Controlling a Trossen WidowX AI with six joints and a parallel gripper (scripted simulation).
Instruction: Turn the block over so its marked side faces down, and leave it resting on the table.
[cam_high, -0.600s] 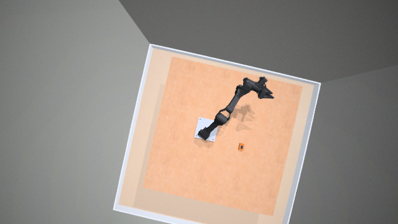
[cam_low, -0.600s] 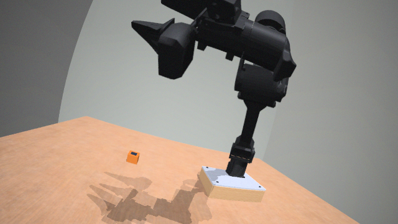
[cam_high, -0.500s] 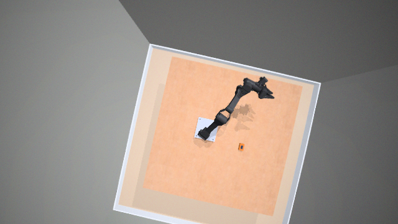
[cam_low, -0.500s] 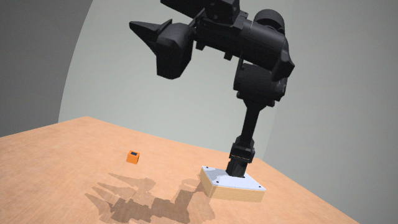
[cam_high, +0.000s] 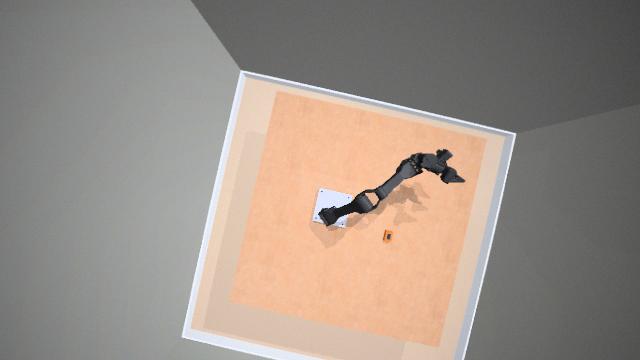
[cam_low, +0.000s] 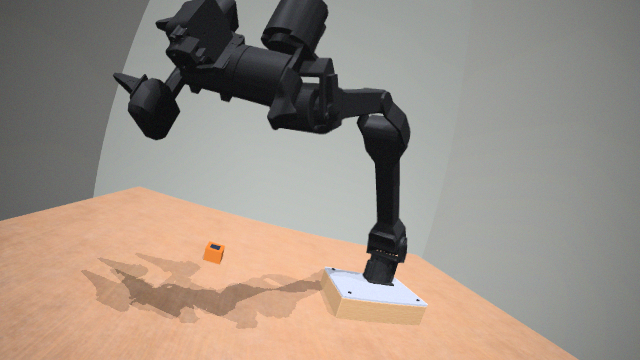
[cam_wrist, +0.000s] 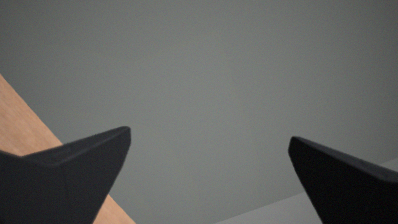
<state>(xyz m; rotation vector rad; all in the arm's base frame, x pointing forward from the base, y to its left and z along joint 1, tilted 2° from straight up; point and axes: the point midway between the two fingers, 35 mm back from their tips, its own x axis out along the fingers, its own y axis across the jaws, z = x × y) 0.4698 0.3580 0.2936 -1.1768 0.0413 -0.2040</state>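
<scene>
Now: gripper tip 120 mm past the block, 380 mm to the left of it and 330 mm above it.
</scene>
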